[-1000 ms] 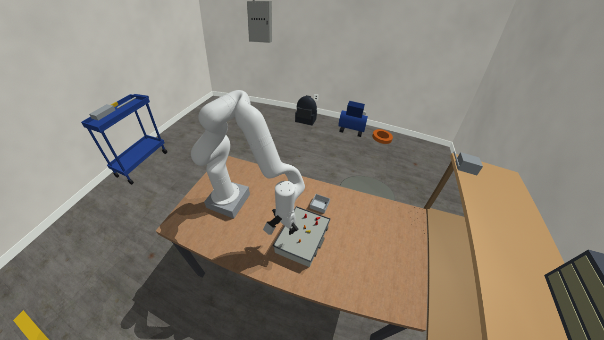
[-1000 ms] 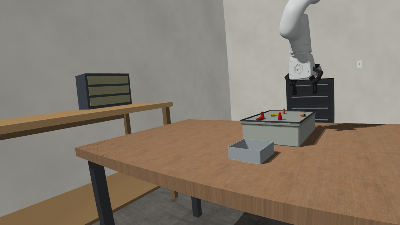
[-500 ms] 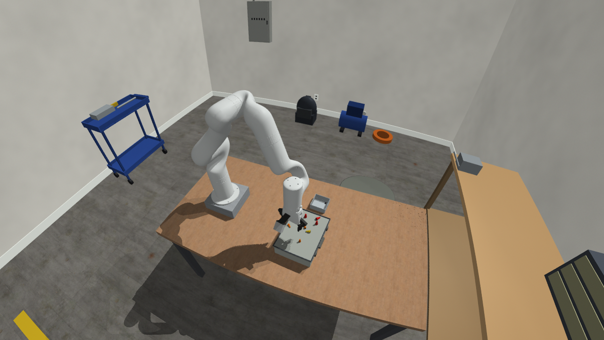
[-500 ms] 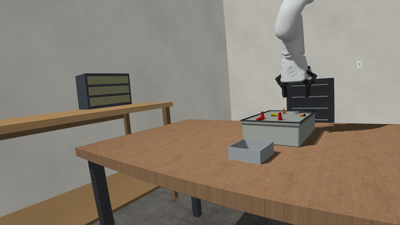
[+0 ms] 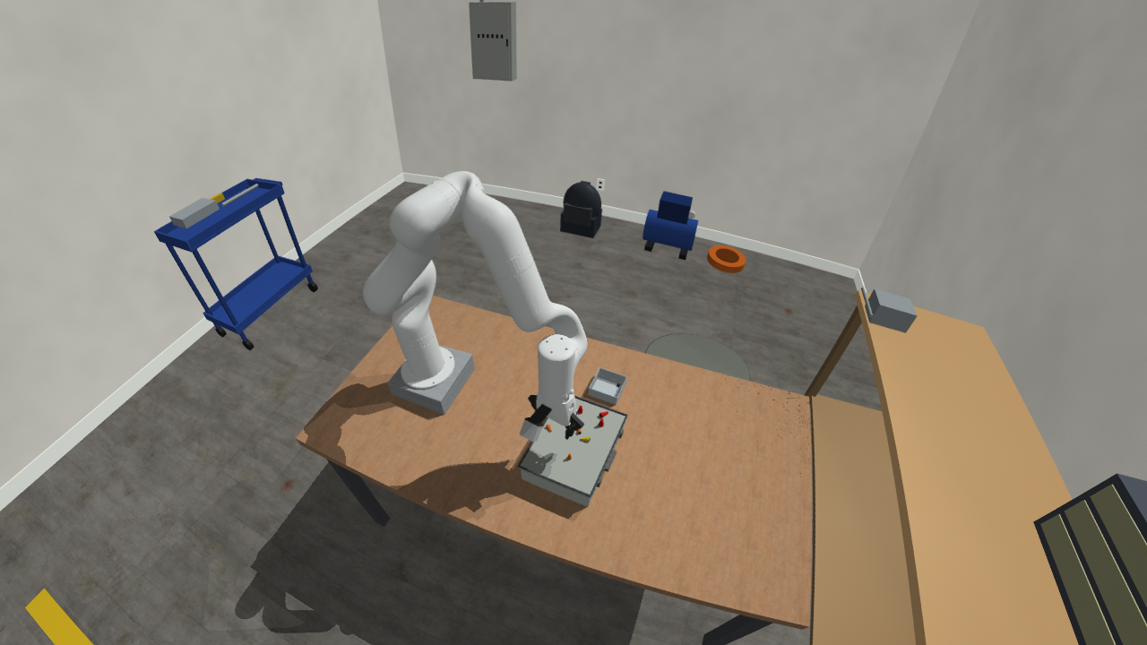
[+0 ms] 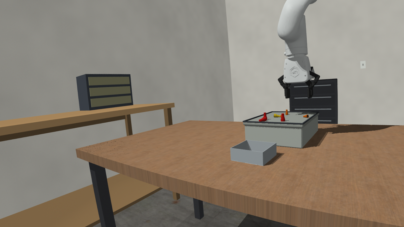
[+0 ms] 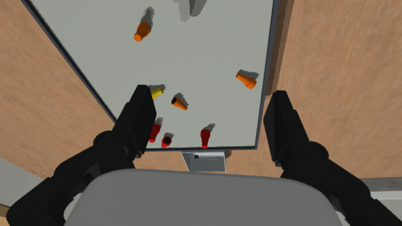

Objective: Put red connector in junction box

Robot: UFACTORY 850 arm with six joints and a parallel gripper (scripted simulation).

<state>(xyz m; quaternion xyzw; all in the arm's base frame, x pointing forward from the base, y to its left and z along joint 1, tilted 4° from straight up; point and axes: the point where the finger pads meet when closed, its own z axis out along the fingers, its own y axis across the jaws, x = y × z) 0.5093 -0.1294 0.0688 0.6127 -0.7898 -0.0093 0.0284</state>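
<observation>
Now: hand 8 cm short of the yellow connector, 8 cm above it and 3 cm to the right of it. From my hand the other things lie so: grey tool case: 11 cm below, 6 cm ahead, 2 cm to the left.
</observation>
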